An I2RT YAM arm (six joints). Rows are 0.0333 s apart.
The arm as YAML. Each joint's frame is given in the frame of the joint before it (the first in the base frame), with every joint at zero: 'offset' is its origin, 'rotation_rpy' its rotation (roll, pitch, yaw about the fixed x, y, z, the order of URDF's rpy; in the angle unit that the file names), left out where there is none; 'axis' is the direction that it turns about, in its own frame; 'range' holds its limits. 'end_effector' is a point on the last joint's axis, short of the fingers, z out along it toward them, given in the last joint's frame.
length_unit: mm
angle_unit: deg
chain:
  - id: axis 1
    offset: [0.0, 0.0, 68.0]
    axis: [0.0, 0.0, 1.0]
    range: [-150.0, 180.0]
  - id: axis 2
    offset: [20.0, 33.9, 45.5]
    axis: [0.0, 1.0, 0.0]
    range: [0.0, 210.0]
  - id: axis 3
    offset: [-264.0, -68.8, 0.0]
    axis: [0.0, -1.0, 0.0]
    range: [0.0, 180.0]
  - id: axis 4
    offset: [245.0, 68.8, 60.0]
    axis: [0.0, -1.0, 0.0]
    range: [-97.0, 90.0]
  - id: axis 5
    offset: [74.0, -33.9, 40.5]
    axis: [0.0, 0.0, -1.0]
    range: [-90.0, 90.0]
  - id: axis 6
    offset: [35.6, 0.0, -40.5]
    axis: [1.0, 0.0, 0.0]
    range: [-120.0, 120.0]
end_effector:
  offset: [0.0, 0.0, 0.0]
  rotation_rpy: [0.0, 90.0, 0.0]
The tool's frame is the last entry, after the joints.
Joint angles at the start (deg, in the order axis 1, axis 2, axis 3, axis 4, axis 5, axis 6):
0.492 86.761 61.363 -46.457 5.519 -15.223
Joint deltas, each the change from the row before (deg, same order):
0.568 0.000 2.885 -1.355 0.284 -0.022
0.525 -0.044 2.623 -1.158 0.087 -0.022
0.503 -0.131 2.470 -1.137 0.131 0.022
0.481 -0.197 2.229 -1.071 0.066 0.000
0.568 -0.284 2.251 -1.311 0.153 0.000
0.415 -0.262 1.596 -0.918 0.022 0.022
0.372 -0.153 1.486 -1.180 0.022 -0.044
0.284 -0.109 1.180 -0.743 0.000 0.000
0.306 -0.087 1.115 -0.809 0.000 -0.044
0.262 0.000 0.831 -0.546 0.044 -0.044
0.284 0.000 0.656 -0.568 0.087 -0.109
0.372 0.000 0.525 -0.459 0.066 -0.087
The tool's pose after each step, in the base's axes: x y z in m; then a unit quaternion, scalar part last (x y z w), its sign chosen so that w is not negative. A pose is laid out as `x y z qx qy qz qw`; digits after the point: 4 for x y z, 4 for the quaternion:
0.2912 0.0018 0.2357 -0.1310 0.9753 -0.0706 0.1632
0.2952 0.0045 0.2483 -0.1345 0.9725 -0.0720 0.1762
0.2981 0.0071 0.2607 -0.1374 0.9696 -0.0736 0.1889
0.2999 0.0097 0.2724 -0.1403 0.9667 -0.0745 0.2006
0.3006 0.0126 0.2844 -0.1439 0.9638 -0.0758 0.2112
0.3006 0.0148 0.2933 -0.1464 0.9616 -0.0759 0.2195
0.3000 0.0167 0.3008 -0.1495 0.9602 -0.0758 0.2235
0.2998 0.0182 0.3069 -0.1515 0.9588 -0.0756 0.2283
0.2994 0.0197 0.3125 -0.1541 0.9575 -0.0754 0.2318
0.2992 0.0211 0.3164 -0.1563 0.9565 -0.0755 0.2343
0.2989 0.0225 0.3193 -0.1593 0.9558 -0.0759 0.2351
0.2984 0.0243 0.3216 -0.1629 0.9550 -0.0759 0.2358

